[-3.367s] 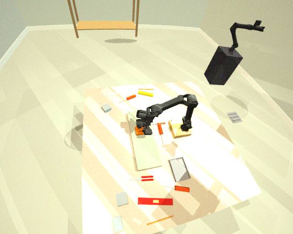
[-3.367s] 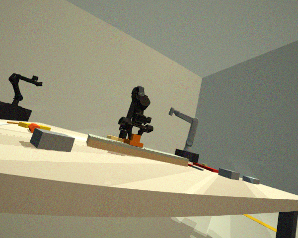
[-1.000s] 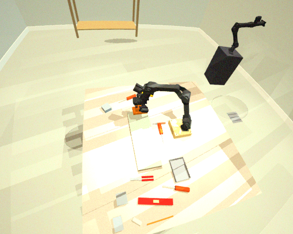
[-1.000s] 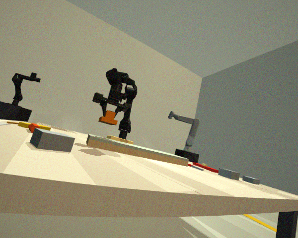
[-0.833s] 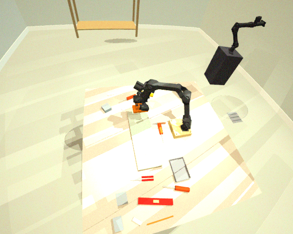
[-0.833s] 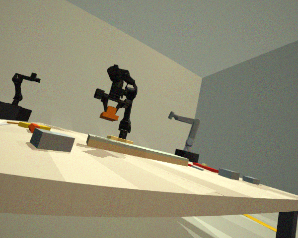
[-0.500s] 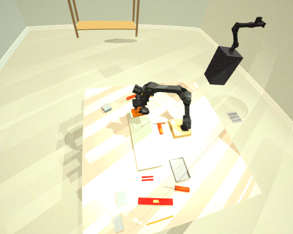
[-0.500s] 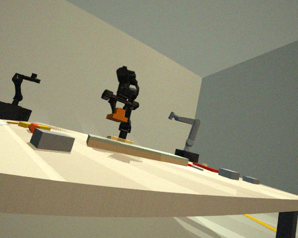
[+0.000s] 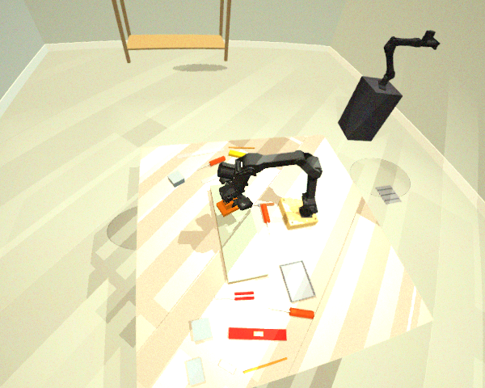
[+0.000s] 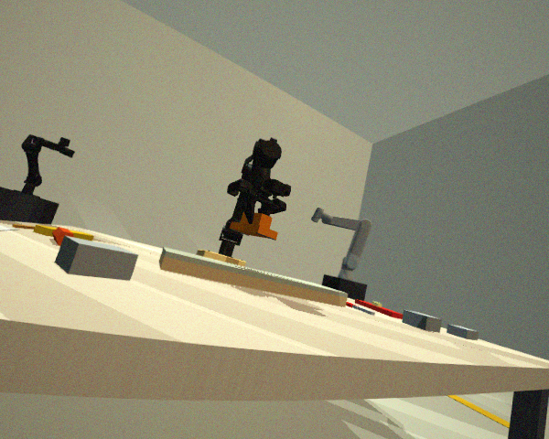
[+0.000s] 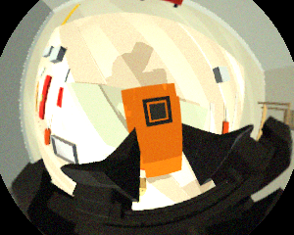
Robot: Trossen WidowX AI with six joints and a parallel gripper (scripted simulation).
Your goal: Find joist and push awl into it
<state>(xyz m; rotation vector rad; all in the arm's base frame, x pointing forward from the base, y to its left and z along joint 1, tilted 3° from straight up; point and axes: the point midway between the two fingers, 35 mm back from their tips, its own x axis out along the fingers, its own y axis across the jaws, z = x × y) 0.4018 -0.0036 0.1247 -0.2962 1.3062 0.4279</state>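
Right now the grey tray is 33 cm to the left of my gripper tip, 29 cm behind it and 14 cm below it. From my gripper tip the other things lie so: yellow bar: 46 cm to the right, 15 cm below, 11 cm behind; then orange stud finder: 2 cm above, 1 cm ahead; then red level: 52 cm to the left, 14 cm below, 8 cm behind.
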